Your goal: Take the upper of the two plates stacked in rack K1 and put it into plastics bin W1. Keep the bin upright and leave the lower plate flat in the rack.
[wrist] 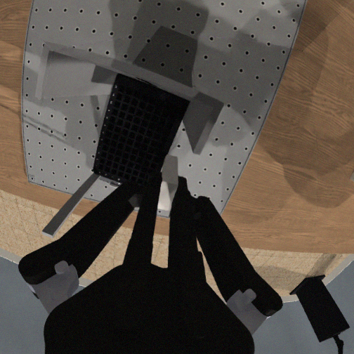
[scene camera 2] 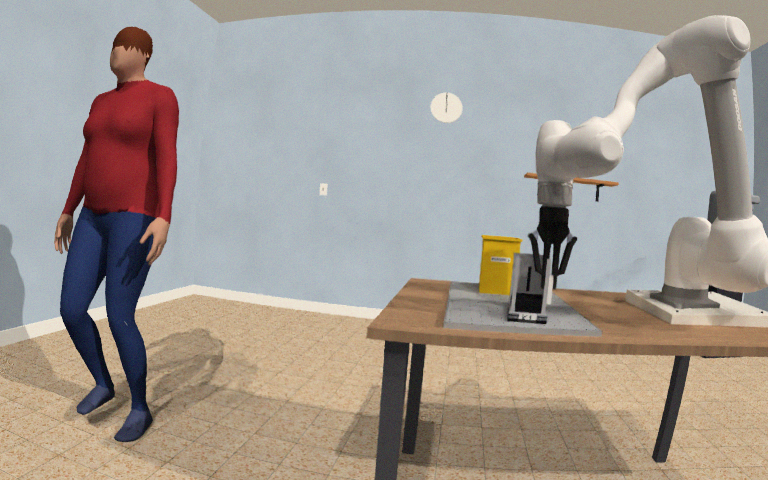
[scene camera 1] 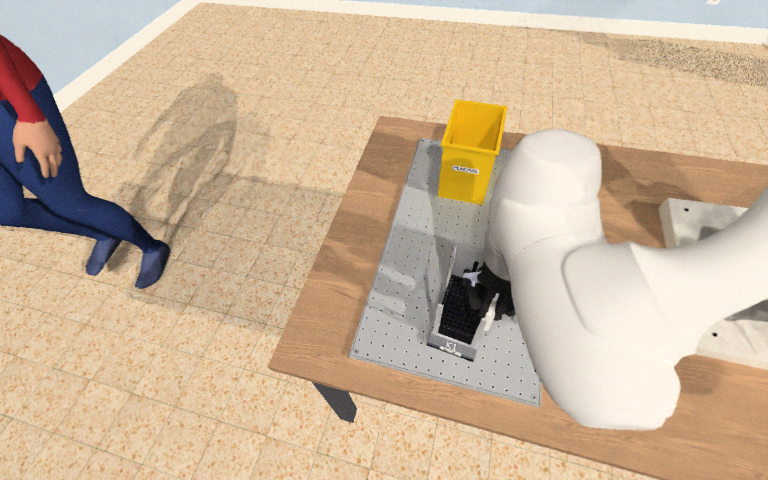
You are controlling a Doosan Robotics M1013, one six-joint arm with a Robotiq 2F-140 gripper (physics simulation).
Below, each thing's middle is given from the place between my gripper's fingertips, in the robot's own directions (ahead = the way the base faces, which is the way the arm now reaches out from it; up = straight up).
Right now my hand is 40 mm short of the yellow plastics bin W1 [scene camera 1: 472, 139], 440 mm to the left of it and 50 mm below it.
